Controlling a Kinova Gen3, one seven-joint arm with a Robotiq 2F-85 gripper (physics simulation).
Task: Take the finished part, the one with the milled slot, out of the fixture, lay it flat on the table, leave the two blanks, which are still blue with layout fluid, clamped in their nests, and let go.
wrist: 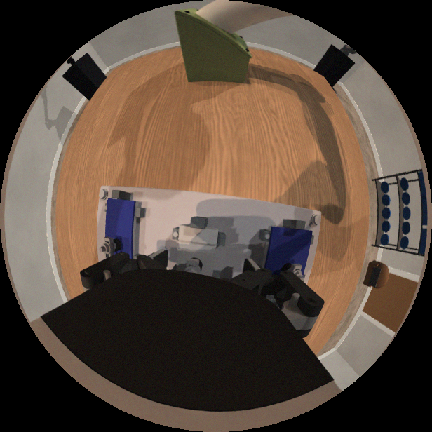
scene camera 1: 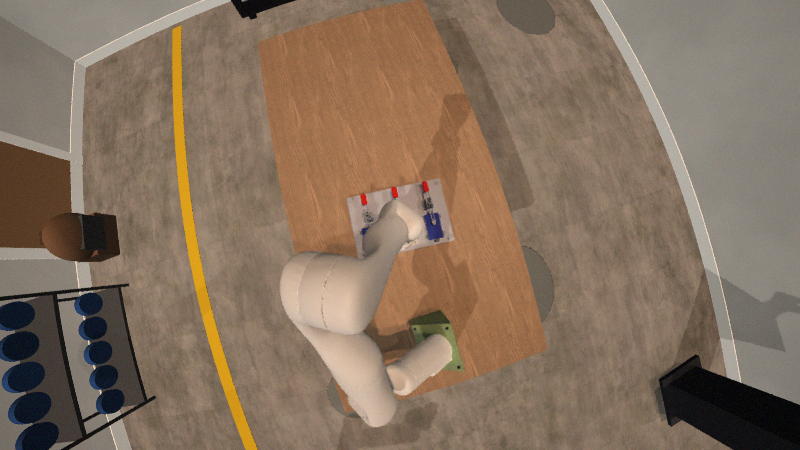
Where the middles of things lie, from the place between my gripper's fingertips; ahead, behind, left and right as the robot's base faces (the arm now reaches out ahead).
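The finished part (wrist: 193, 242) is 1 cm behind my hand and 1 cm to the right of it. There's also the fixture plate (scene camera 1: 411, 195), and counting from my hand again that one's 2 cm to the right, 4 cm ahead and 3 cm below.
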